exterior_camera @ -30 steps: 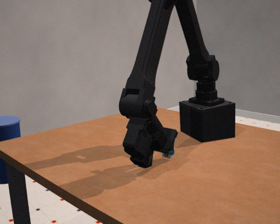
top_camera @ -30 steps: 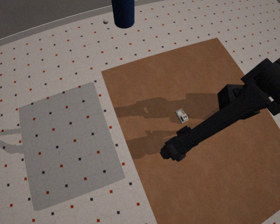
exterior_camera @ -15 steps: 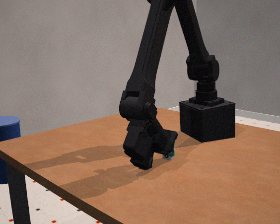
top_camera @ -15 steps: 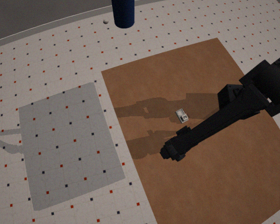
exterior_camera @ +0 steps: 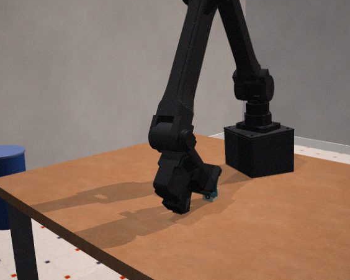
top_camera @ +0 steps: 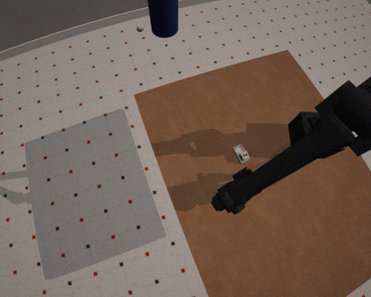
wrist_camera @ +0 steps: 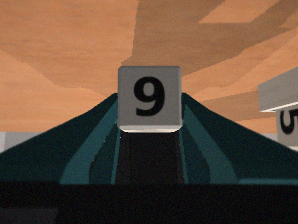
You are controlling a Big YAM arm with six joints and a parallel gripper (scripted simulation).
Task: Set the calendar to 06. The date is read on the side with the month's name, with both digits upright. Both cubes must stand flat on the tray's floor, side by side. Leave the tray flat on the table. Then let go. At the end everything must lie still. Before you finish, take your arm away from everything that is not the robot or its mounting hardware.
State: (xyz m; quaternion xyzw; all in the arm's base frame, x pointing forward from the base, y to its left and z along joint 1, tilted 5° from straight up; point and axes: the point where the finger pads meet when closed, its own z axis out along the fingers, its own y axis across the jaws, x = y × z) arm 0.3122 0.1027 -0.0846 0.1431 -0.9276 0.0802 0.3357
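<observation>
The white digit cube lies 10 mm behind my hand and 10 mm below it. Round my hand: white tray: 20 mm ahead, 110 mm to the right, 10 mm below.
</observation>
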